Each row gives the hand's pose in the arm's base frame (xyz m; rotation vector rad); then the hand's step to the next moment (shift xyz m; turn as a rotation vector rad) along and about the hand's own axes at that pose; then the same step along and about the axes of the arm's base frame.
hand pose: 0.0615 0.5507 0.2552 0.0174 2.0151 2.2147
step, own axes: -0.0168 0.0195 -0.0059 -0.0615 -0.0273 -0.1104
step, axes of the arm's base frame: 0.0140 -0.0095 0.0203 0.0517 -0.1140 -0.0324
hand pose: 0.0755 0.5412 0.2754 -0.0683 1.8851 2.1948
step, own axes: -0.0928 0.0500 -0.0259 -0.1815 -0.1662 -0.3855
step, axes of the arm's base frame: 0.0758 -0.0465 0.0622 0.1637 -0.3833 -0.1883
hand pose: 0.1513 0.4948 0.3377 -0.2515 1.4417 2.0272
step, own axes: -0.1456 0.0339 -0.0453 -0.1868 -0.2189 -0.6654
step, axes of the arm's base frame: 0.0851 -0.1032 0.0808 0.1435 -0.6272 -0.3340
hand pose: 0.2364 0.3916 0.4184 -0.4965 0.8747 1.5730
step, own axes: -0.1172 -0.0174 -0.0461 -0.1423 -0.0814 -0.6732
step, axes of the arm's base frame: 0.0330 -0.1107 0.0532 0.0005 -0.6056 -0.3367
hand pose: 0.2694 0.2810 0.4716 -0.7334 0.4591 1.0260
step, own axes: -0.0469 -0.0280 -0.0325 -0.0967 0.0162 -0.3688
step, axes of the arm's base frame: 0.0031 -0.0609 0.0180 -0.0624 -0.3237 -0.1922
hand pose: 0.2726 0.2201 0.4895 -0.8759 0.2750 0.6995
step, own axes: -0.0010 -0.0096 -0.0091 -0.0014 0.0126 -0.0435
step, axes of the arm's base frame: 0.0061 -0.0118 0.0007 -0.0070 -0.0290 -0.0341
